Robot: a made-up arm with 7 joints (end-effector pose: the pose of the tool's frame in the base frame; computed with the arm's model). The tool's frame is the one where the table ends. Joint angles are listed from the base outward.
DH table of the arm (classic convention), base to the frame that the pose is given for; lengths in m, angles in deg. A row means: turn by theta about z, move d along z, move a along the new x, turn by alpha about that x. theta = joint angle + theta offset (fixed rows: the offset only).
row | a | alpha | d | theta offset
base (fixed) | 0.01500 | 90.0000 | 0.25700 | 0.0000
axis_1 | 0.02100 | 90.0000 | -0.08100 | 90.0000
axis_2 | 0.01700 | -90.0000 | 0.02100 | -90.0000
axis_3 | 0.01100 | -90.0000 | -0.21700 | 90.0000
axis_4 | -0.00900 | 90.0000 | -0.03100 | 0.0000
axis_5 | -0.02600 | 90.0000 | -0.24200 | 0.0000
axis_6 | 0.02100 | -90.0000 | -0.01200 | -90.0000
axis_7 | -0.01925 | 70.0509 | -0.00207 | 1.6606
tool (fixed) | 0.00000 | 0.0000 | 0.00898 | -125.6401
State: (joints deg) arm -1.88 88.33 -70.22 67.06 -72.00 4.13 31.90
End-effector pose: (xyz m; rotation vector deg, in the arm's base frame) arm 0.1166 0.3700 0.0707 -54.91 117.03 -61.23
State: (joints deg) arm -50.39 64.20 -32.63 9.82 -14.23 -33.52 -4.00
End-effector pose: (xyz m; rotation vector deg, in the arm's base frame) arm -0.0658 0.4876 0.0795 -80.79 40.87 -50.60
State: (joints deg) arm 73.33 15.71 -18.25 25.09 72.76 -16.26 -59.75
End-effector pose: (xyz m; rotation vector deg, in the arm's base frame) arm 0.4244 0.2176 0.3002 -5.69 -145.50 16.02
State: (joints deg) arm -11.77 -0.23 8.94 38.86 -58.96 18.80 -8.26
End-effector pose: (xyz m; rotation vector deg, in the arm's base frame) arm 0.1073 0.1271 -0.1448 -62.16 -9.05 -60.59
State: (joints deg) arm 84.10 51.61 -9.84 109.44 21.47 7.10 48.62
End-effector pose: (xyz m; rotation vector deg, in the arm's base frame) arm 0.0649 0.1795 0.5011 6.33 38.99 164.18
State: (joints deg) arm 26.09 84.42 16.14 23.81 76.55 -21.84 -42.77
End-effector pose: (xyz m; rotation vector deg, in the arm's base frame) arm 0.0877 0.5149 0.3795 78.81 -130.92 -8.98
